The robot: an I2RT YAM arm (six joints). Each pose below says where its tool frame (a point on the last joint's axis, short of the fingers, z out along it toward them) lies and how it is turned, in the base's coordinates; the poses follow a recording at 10 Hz.
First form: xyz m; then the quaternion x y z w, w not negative.
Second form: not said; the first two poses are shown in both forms.
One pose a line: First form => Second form
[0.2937 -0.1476 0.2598 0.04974 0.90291 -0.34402 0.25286] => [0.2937 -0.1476 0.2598 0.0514 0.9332 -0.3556 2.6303]
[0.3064 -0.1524 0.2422 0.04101 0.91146 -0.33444 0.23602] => [0.3064 -0.1524 0.2422 0.0422 0.9380 -0.3442 2.6651]
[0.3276 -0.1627 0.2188 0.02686 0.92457 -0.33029 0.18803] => [0.3276 -0.1627 0.2188 0.0273 0.9414 -0.3363 2.7633]
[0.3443 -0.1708 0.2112 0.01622 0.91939 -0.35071 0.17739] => [0.3443 -0.1708 0.2112 0.0165 0.9342 -0.3564 2.7849]
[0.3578 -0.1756 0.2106 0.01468 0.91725 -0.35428 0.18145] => [0.3578 -0.1756 0.2106 0.0149 0.9327 -0.3603 2.7767]
